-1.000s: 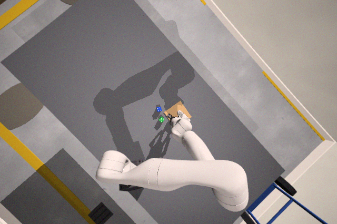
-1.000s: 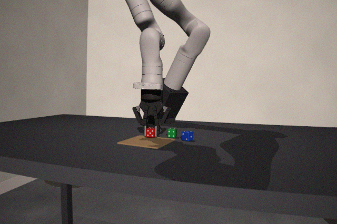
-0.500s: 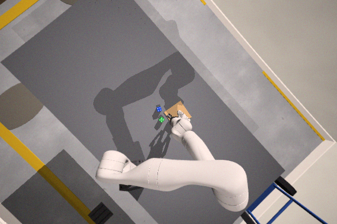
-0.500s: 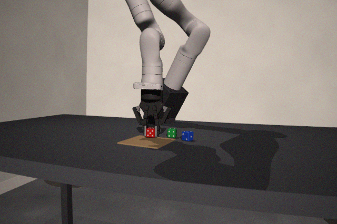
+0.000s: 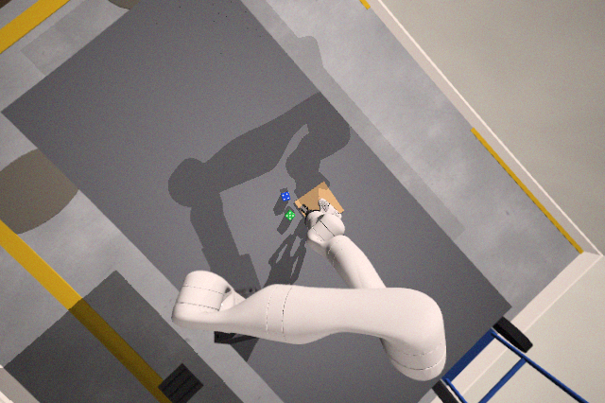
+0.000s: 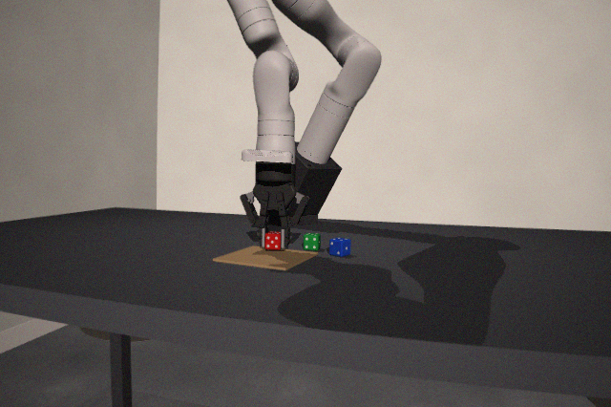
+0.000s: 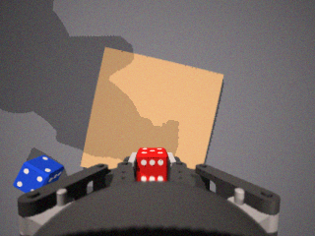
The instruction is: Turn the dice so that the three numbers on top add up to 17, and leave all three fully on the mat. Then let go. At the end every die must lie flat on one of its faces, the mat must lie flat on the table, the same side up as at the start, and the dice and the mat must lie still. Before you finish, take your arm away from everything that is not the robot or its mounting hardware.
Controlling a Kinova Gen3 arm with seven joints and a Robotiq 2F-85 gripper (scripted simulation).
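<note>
Now: hand right at the red die. The rest, counted from my hand: green die: 60 mm to the left, 60 mm behind, 10 mm below; then tan mat: 40 mm ahead, 30 mm below; then blue die: 120 mm to the left, 30 mm behind, 10 mm below.
</note>
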